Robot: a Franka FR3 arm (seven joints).
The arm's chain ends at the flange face. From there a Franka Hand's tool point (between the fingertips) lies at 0.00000 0.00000 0.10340 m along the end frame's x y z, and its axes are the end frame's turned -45 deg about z.
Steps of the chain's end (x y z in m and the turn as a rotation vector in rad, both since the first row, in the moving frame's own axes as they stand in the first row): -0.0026 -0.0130 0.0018 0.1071 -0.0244 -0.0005; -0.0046 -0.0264 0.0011 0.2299 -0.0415 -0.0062; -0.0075 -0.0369 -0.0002 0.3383 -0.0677 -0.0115; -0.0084 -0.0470 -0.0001 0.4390 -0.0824 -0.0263; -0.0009 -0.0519 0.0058 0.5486 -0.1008 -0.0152
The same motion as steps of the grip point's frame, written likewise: 0.0134 -0.0206 0.0012 0.0930 0.0585 -0.0005; 0.0290 -0.0416 -0.0017 0.1919 0.1332 -0.0062; 0.0400 -0.0606 -0.0063 0.2871 0.1913 -0.0115; 0.0520 -0.0764 -0.0102 0.3687 0.2522 -0.0263; 0.0668 -0.0826 -0.0099 0.4592 0.3166 -0.0152
